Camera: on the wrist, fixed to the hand. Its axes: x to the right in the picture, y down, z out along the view.
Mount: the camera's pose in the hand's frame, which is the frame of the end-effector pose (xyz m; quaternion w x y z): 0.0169 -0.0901 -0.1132 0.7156 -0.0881 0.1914 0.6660
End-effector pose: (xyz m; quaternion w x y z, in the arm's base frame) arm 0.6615 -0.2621 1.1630 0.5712 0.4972 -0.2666 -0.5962
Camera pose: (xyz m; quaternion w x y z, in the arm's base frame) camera 0.7281 -0.2313 1.0372 0.9006 0.2420 -0.3601 0.0255
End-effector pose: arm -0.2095 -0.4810 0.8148 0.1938 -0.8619 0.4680 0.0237
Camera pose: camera -0.1424 -0.4909 0.9437 0.0426 0.3267 -0.9439 -0.0223
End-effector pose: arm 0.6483 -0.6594 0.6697 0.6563 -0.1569 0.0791 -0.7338
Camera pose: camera 0.5244 -0.6749 0.5946 0.9293 0.0230 0.3513 -0.1111
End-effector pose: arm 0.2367 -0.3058 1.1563 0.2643 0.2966 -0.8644 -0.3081
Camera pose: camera 0.3291 -0.4169 1.1747 0.5859 -0.3278 -0.7384 -0.0638
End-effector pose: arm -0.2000 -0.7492 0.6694 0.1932 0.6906 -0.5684 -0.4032
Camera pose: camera -0.0549 -0.7616 0.6663 0.5764 0.1758 -0.7942 -0.0778
